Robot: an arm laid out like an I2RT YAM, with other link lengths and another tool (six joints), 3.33 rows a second.
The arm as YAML. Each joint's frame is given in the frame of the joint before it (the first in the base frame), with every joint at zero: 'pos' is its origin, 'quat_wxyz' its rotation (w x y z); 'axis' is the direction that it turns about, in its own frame. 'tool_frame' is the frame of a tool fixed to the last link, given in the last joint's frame.
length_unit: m
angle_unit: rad
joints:
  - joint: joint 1
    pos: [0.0, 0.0, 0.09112]
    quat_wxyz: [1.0, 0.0, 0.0, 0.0]
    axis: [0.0, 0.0, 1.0]
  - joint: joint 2
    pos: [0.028, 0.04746, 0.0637]
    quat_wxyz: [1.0, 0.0, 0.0, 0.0]
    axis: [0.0, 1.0, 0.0]
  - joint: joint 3
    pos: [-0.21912, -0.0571, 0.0]
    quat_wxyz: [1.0, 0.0, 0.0, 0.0]
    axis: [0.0, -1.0, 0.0]
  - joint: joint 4
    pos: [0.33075, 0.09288, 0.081]
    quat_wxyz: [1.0, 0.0, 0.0, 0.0]
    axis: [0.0, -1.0, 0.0]
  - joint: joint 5
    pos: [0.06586, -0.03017, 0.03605]
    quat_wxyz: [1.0, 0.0, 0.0, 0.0]
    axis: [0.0, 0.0, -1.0]
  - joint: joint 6
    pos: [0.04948, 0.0, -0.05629]
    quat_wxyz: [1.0, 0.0, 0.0, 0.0]
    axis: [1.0, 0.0, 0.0]
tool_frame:
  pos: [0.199, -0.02, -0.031]
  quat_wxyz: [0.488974, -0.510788, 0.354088, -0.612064]
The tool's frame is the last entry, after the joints.
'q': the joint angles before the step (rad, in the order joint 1, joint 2, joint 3, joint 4, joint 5, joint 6). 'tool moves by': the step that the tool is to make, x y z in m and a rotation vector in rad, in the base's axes. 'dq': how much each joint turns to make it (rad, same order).
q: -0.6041, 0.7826, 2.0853, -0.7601, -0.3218, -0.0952
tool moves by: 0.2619, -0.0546, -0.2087, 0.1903, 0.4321, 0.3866
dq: 0.0670, 0.2319, -0.5179, 0.2960, -0.3248, 0.0336
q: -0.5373, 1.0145, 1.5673, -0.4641, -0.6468, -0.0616
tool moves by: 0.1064, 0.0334, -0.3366, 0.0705, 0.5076, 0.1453
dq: 0.1953, 0.3239, -0.3747, 0.1119, 0.0751, -0.1687
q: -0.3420, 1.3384, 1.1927, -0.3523, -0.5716, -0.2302
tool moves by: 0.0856, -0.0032, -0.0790, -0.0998, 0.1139, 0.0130
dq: 0.0915, 0.4852, 0.3509, 0.0168, 0.1346, -0.0775
